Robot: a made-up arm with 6 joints. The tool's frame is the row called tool.
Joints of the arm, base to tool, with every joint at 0 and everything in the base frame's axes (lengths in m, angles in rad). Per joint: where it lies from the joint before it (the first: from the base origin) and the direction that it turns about. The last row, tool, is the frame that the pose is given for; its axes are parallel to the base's.
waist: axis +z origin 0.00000 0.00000 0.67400
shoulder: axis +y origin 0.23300 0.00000 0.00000
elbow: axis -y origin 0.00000 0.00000 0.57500
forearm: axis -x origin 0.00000 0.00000 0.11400
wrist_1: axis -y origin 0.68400 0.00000 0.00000
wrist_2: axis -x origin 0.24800 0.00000 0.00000
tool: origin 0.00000 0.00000 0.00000
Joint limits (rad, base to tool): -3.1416..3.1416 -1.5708..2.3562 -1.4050..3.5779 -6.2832..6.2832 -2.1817..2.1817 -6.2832..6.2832
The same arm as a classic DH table. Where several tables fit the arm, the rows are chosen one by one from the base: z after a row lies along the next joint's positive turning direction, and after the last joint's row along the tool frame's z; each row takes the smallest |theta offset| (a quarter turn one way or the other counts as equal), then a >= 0, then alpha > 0; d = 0 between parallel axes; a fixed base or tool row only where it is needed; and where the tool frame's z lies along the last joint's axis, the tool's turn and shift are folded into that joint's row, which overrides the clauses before.
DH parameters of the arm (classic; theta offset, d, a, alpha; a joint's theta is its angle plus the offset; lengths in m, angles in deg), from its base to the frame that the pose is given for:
waist: 0 0.674 0.233 -90
shoulder: -90 0 0.575 180
elbow: 0 0 0.114 -90
forearm: 0 -0.684 0 90
wrist_1: 0 0 0 -90
wrist_2: 90 -0.248 0 90
tool (fixed): -90 0 0 0
Joint limits (deg, base to tool): -180..180 -90..135 -80.5..205 -360..360 -125..125 -360..360

